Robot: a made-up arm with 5 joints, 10 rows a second.
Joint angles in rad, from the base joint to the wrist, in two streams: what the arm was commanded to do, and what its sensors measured. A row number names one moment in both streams.
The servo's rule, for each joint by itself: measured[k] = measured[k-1] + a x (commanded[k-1-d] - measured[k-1]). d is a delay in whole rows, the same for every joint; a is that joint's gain. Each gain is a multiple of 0.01, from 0.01 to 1. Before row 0 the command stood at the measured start. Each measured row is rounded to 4 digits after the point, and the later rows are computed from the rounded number. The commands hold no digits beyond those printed.
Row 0, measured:
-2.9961, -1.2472, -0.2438, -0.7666, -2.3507
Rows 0 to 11, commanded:
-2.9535, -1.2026, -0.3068, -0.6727, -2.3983
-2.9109, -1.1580, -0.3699, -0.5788, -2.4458
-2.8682, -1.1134, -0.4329, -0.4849, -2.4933
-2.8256, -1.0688, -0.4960, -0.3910, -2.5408
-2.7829, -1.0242, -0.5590, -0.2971, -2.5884
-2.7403, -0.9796, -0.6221, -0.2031, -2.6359
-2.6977, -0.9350, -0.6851, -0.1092, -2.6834
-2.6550, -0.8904, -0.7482, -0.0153, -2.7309
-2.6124, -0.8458, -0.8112, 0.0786, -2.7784
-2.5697, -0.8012, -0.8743, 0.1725, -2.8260
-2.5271, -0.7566, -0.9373, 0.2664, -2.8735
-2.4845, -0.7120, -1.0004, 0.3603, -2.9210
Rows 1 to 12, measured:
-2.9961, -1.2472, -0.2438, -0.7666, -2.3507
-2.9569, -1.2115, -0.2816, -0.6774, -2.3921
-2.9146, -1.1687, -0.3346, -0.5837, -2.4388
-2.8719, -1.1245, -0.3936, -0.4898, -2.4862
-2.8293, -1.0799, -0.4550, -0.3959, -2.5337
-2.7866, -1.0353, -0.5174, -0.3020, -2.5813
-2.7440, -0.9907, -0.5802, -0.2080, -2.6288
-2.7014, -0.9461, -0.6431, -0.1141, -2.6763
-2.6587, -0.9015, -0.7062, -0.0202, -2.7238
-2.6161, -0.8569, -0.7692, 0.0737, -2.7713
-2.5734, -0.8123, -0.8323, 0.1676, -2.8189
-2.5308, -0.7677, -0.8953, 0.2615, -2.8664
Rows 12 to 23, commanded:
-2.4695, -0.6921, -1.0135, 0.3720, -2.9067
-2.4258, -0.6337, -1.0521, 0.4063, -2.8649
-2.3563, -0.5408, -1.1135, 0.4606, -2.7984
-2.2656, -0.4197, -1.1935, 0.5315, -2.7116
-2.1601, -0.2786, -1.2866, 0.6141, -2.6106
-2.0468, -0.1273, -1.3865, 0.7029, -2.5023
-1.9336, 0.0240, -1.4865, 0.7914, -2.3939
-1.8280, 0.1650, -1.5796, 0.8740, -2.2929
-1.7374, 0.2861, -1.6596, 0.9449, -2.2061
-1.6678, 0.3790, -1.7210, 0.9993, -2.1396
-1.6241, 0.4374, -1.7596, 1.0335, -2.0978
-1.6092, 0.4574, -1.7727, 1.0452, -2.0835
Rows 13 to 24, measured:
-2.4882, -0.7231, -0.9584, 0.3554, -2.9139
-2.4710, -0.6983, -0.9915, 0.3712, -2.9076
-2.4294, -0.6466, -1.0279, 0.4045, -2.8705
-2.3621, -0.5620, -1.0793, 0.4578, -2.8078
-2.2733, -0.4482, -1.1478, 0.5278, -2.7241
-2.1692, -0.3125, -1.2311, 0.6098, -2.6254
-2.0566, -0.1643, -1.3243, 0.6982, -2.5183
-1.9434, -0.0137, -1.4216, 0.7867, -2.4101
-1.8372, 0.1293, -1.5164, 0.8696, -2.3081
-1.7454, 0.2547, -1.6023, 0.9411, -2.2194
-1.6740, 0.3541, -1.6735, 0.9964, -2.1500
-1.6281, 0.4207, -1.7252, 1.0316, -2.1046

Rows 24 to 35, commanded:
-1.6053, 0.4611, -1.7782, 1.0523, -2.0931
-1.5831, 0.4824, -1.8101, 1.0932, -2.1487
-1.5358, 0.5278, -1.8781, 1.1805, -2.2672
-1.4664, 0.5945, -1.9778, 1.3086, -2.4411
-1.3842, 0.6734, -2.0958, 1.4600, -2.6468
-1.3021, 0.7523, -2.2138, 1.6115, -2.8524
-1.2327, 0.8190, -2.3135, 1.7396, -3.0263
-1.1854, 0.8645, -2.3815, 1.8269, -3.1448
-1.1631, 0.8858, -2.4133, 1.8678, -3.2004
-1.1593, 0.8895, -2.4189, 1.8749, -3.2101
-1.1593, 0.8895, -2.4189, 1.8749, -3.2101
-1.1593, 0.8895, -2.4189, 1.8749, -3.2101
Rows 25 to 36, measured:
-1.6107, 0.4501, -1.7537, 1.0445, -2.0862
-1.6057, 0.4589, -1.7684, 1.0519, -2.0922
-1.5849, 0.4777, -1.7934, 1.0911, -2.1414
-1.5397, 0.5178, -1.8442, 1.1760, -2.2508
-1.4723, 0.5792, -1.9244, 1.3020, -2.4164
-1.3912, 0.6546, -2.0272, 1.4521, -2.6168
-1.3092, 0.7328, -2.1392, 1.6035, -2.8218
-1.2388, 0.8018, -2.2438, 1.7328, -2.9997
-1.1897, 0.8520, -2.3264, 1.8222, -3.1259
-1.1652, 0.8790, -2.3785, 1.8655, -3.1907
-1.1598, 0.8874, -2.4027, 1.8744, -3.2076
-1.1593, 0.8891, -2.4124, 1.8749, -3.2098

